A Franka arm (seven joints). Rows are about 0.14 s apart.
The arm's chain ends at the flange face. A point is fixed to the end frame.
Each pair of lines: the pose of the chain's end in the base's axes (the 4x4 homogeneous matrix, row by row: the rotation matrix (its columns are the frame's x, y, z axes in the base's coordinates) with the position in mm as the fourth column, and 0 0 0 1 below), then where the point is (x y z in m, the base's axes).
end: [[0.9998 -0.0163 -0.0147 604.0], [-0.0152 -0.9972 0.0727 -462.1], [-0.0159 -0.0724 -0.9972 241.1], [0 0 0 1]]
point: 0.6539 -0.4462 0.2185
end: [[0.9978 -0.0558 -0.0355 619.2], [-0.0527 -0.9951 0.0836 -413.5], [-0.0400 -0.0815 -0.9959 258.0], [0 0 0 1]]
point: 0.6691 -0.3993 0.2343
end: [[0.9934 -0.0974 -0.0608 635.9], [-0.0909 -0.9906 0.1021 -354.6], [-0.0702 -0.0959 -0.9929 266.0], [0 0 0 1]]
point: 0.6856 -0.3419 0.2411
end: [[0.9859 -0.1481 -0.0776 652.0], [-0.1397 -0.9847 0.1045 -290.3], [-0.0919 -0.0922 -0.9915 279.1], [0 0 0 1]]
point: 0.7017 -0.2801 0.2531
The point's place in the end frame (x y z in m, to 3 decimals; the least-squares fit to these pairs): 0.050 -0.015 0.023
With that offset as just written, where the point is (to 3 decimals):
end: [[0.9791 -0.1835 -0.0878 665.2], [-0.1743 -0.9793 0.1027 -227.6], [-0.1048 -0.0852 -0.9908 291.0], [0 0 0 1]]
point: 0.715 -0.219 0.264
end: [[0.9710 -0.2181 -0.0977 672.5], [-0.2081 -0.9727 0.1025 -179.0], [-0.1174 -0.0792 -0.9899 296.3], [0 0 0 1]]
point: 0.722 -0.172 0.269
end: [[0.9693 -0.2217 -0.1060 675.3], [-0.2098 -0.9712 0.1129 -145.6], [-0.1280 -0.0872 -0.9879 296.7], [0 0 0 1]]
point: 0.725 -0.139 0.269
